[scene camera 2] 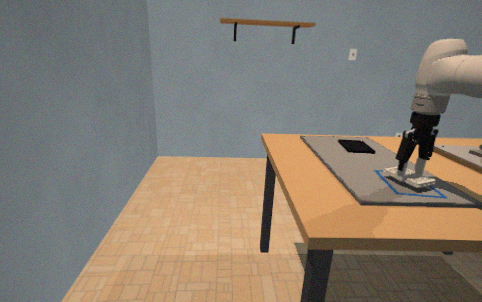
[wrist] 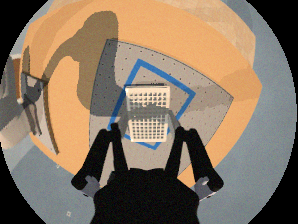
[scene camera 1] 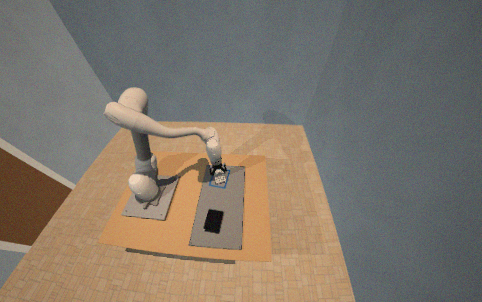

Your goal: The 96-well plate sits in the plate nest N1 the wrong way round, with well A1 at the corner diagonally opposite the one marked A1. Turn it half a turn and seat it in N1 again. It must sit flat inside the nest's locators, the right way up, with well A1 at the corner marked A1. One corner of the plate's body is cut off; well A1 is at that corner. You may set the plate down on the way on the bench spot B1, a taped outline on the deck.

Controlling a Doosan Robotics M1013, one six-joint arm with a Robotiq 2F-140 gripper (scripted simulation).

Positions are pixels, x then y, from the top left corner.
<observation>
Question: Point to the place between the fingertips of my gripper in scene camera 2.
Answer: At 408,177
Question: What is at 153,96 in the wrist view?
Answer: A white 96-well plate.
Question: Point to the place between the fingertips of my gripper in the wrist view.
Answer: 148,115
</observation>
